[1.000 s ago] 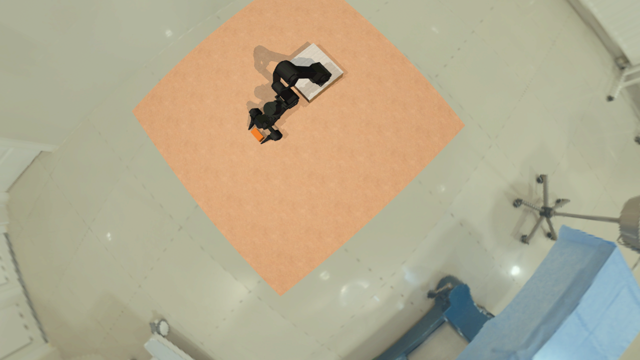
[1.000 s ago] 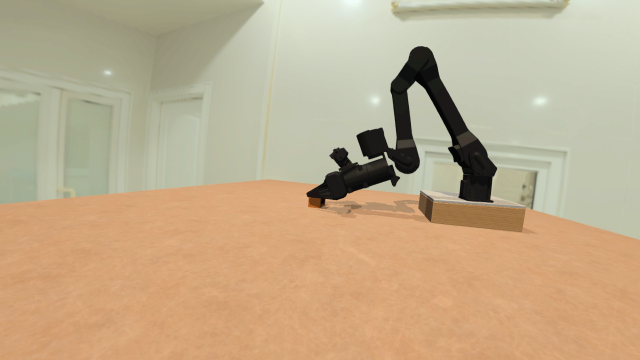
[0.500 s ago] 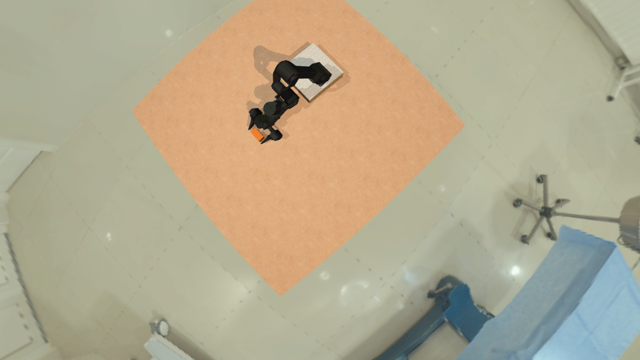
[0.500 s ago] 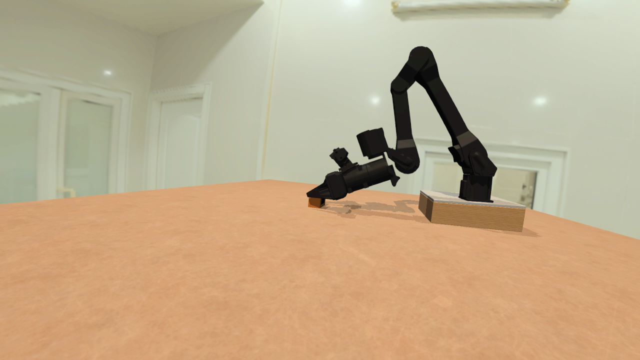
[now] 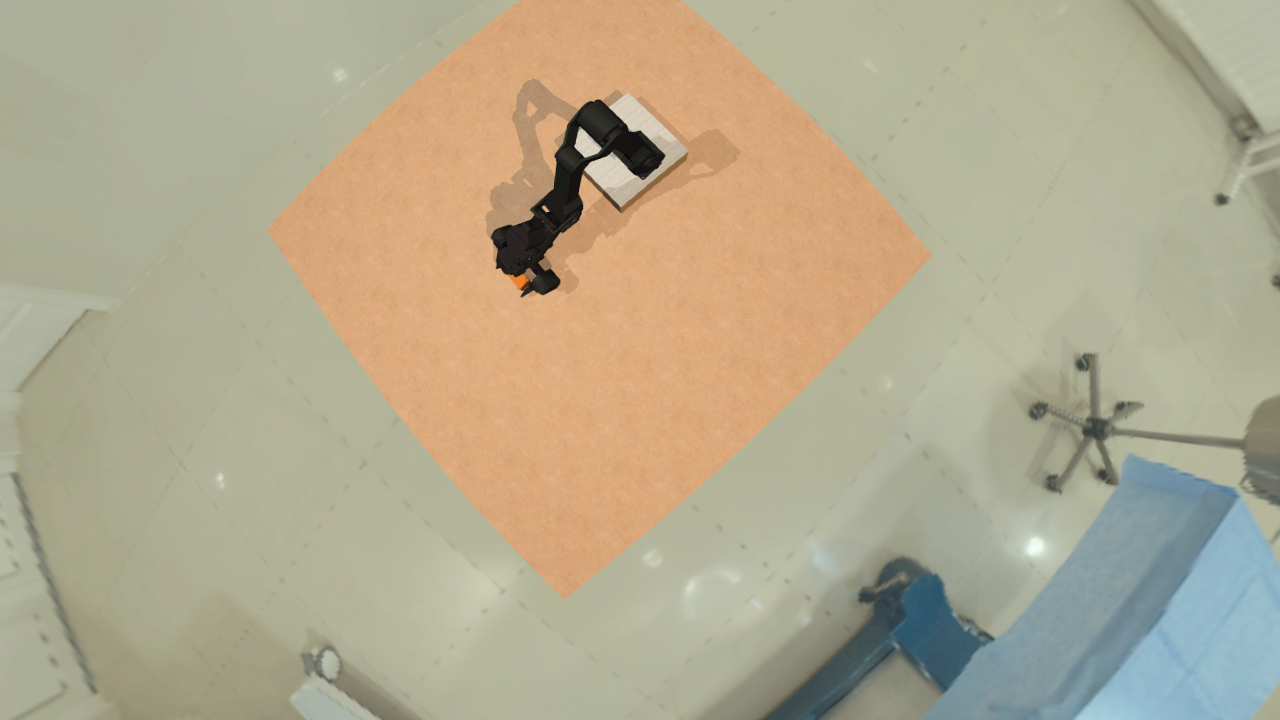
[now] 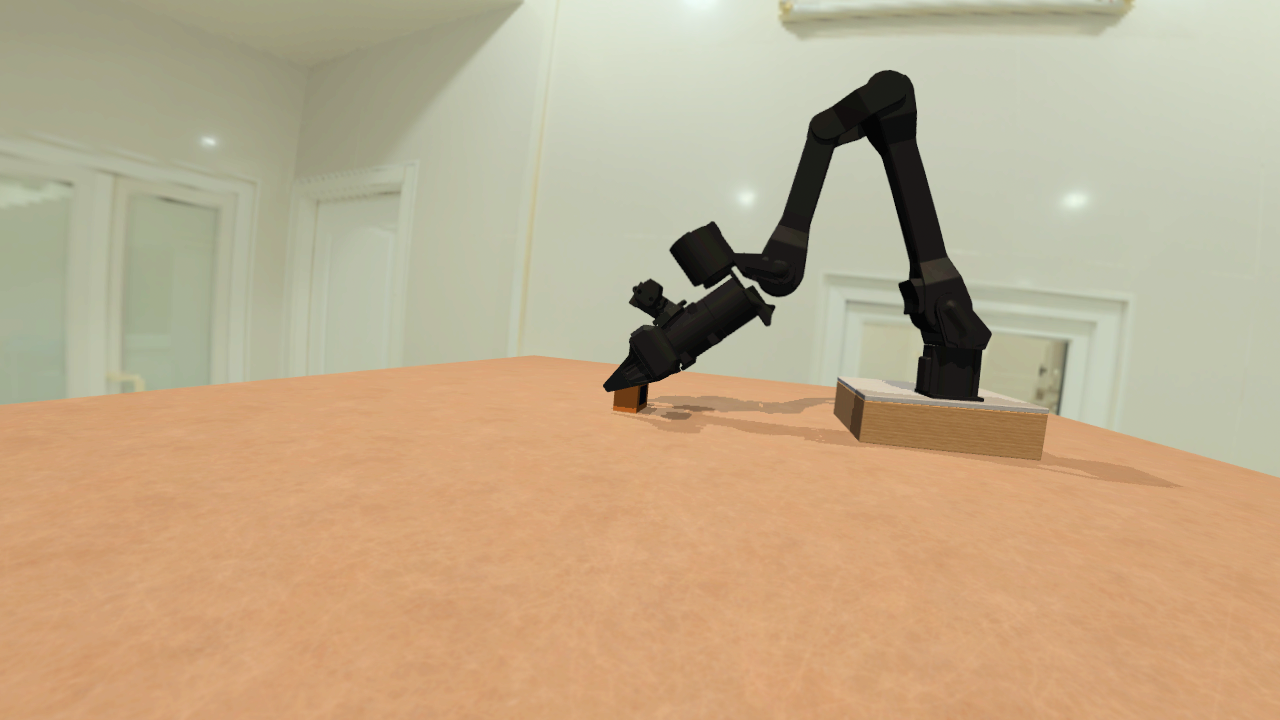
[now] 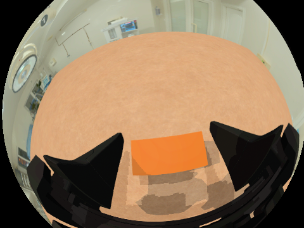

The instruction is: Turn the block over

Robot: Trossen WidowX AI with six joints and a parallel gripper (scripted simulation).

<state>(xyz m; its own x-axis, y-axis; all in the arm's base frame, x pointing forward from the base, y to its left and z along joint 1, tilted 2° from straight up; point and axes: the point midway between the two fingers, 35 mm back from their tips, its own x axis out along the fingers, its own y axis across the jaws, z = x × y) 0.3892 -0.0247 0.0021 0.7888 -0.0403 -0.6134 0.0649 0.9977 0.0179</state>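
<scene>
Now: gripper tip 3 cm past the orange block and 1 cm above it.
</scene>
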